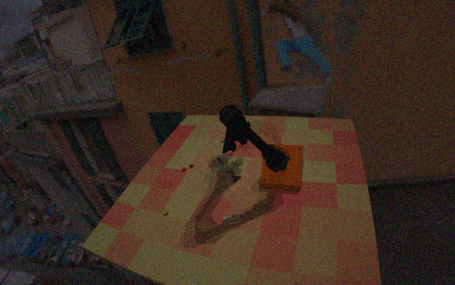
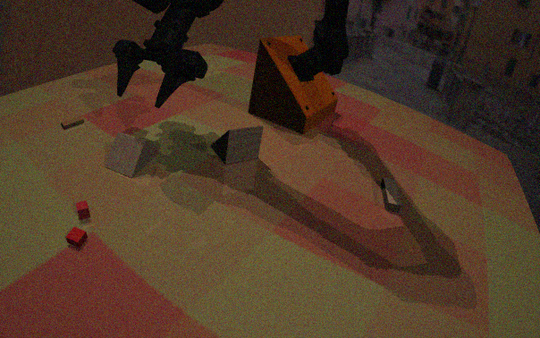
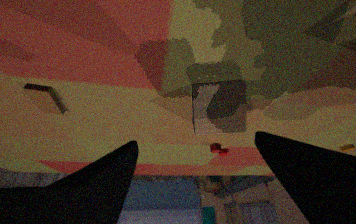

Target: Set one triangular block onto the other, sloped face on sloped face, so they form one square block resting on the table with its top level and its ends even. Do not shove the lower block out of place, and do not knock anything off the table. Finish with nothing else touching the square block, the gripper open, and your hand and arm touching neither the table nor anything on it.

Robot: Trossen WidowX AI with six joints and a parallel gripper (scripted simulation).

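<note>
My gripper tip is now 50 mm to the right of the grey triangular block, 50 mm above it and 40 mm short of it. From my gripper tip the other things lie so: yellow piece (470 mm to the left, 130 mm ahead, 70 mm below).
</note>
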